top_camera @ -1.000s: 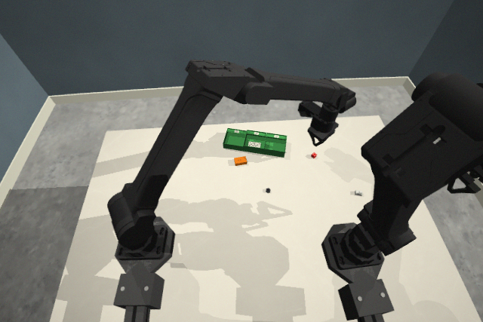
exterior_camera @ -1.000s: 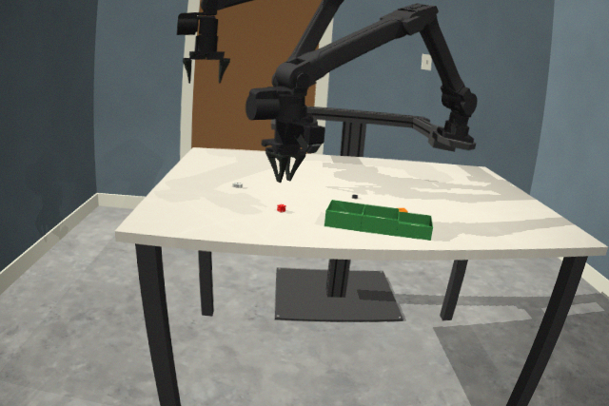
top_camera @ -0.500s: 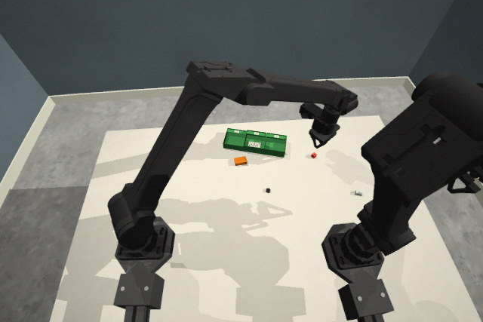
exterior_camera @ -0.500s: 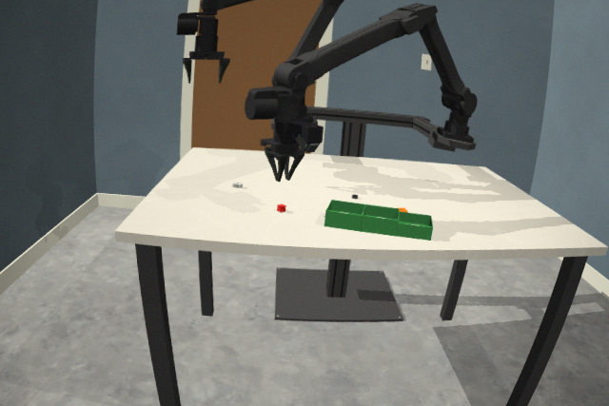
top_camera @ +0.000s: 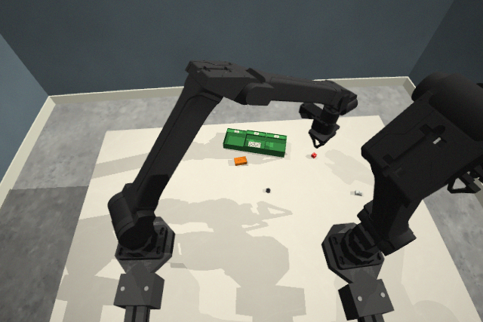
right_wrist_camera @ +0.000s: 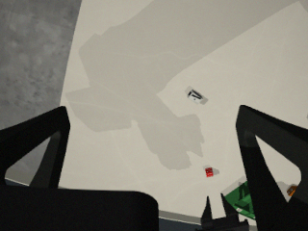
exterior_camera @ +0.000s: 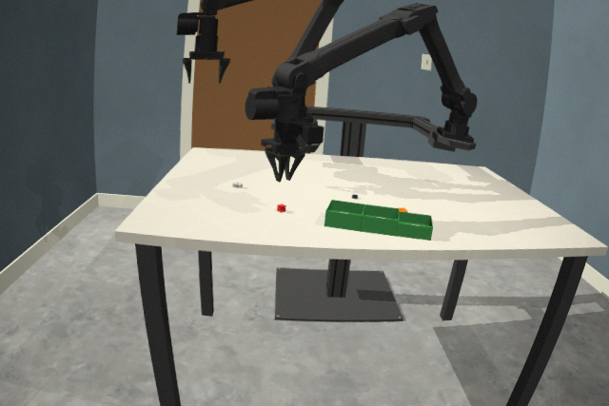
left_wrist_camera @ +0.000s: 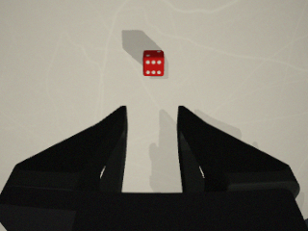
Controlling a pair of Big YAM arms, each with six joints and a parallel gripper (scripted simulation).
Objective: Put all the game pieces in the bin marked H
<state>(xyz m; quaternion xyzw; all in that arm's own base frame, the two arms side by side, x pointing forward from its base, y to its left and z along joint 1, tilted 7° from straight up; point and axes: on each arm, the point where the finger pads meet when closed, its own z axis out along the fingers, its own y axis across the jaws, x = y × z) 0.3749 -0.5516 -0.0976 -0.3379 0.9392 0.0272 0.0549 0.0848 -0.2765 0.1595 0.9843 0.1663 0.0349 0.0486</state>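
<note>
Right now my left hand is 8 cm above the red die. Also, from my left hand: grey metal part 16 cm behind, 15 cm to the right, 8 cm below; green bin row 5 cm ahead, 24 cm to the left, 7 cm below; white domino 4 cm ahead, 24 cm to the left, 7 cm below.
</note>
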